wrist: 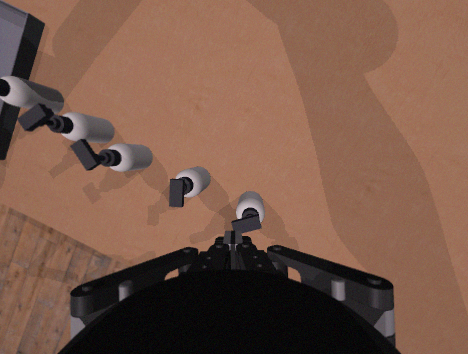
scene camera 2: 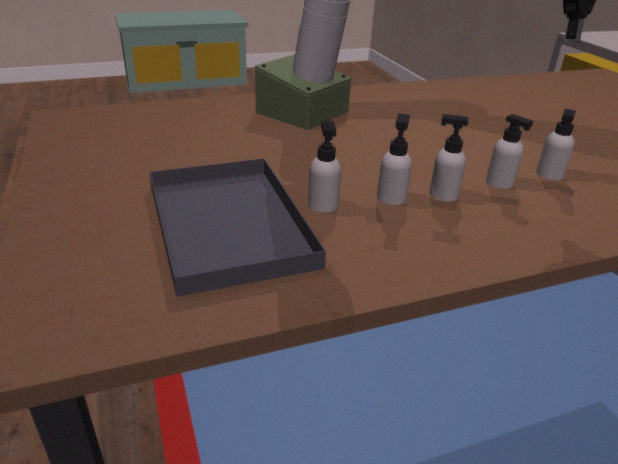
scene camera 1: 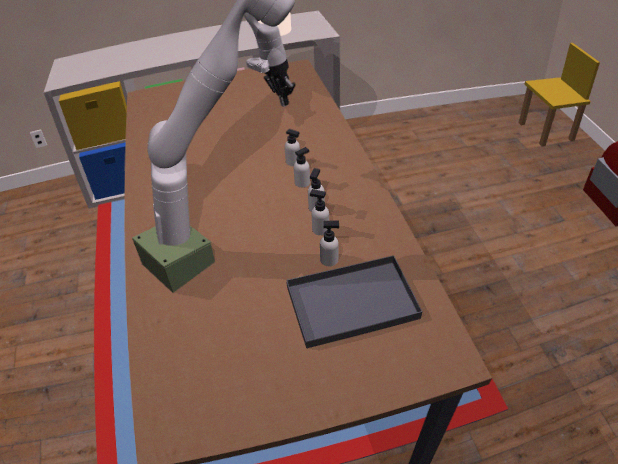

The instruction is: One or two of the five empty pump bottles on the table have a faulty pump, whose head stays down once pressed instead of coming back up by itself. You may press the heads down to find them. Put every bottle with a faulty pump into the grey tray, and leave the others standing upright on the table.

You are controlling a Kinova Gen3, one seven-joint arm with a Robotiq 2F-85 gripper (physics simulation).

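Places are measured from the arm's base along level axes (x ahead, y left, z up), in centimetres.
Where they show: gripper, between the fingertips: (wrist: pixel 233 242) (scene camera 2: pixel 571 42) (scene camera 1: pixel 285 105); arm's base, origin of its link: (scene camera 2: pixel 313 73) (scene camera 1: pixel 173 234).
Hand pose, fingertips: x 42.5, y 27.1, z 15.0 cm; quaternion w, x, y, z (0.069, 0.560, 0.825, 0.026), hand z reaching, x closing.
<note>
Things, the pixels of their top centre, and the offset from my fingertips.
- middle bottle, centre of its top: (scene camera 2: pixel 459 117) (wrist: pixel 85 158) (scene camera 1: pixel 315 171) dy -22.5, dx +1.0, dz -10.2 cm
- nearest, centre of its top: (scene camera 2: pixel 328 124) (scene camera 1: pixel 329 223) dy -43.8, dx -3.4, dz -10.2 cm
- grey tray, centre of its top: (scene camera 2: pixel 227 207) (scene camera 1: pixel 353 295) dy -60.0, dx -3.5, dz -21.2 cm
My gripper (scene camera 1: pixel 284 103) (scene camera 2: pixel 572 36) (wrist: pixel 233 242) is shut and empty, above the table beyond the row's far end. Five white bottles with black pumps stand upright. The farthest from the tray (scene camera 1: pixel 292 153) (scene camera 2: pixel 556 154) (wrist: pixel 250 204) and its neighbour (scene camera 1: pixel 301 174) (scene camera 2: pixel 506 162) (wrist: pixel 195 180) have heads low, close to their collars. The middle bottle (scene camera 2: pixel 448 175) (wrist: pixel 134 157), the fourth (scene camera 1: pixel 320 220) (scene camera 2: pixel 394 177) (wrist: pixel 90 128) and the nearest (scene camera 1: pixel 329 251) (scene camera 2: pixel 324 185) have raised heads with stems showing in scene camera 2. The grey tray (scene camera 1: pixel 364 330) (scene camera 2: pixel 250 272) is empty.
The arm's green base (scene camera 1: pixel 175 262) (scene camera 2: pixel 305 102) stands on the table, across from the bottle row. A grey shelf unit (scene camera 1: pixel 200 44) is behind the table's far end. The nearest bottle stands close beside the tray's wall. The middle bottles stand close together.
</note>
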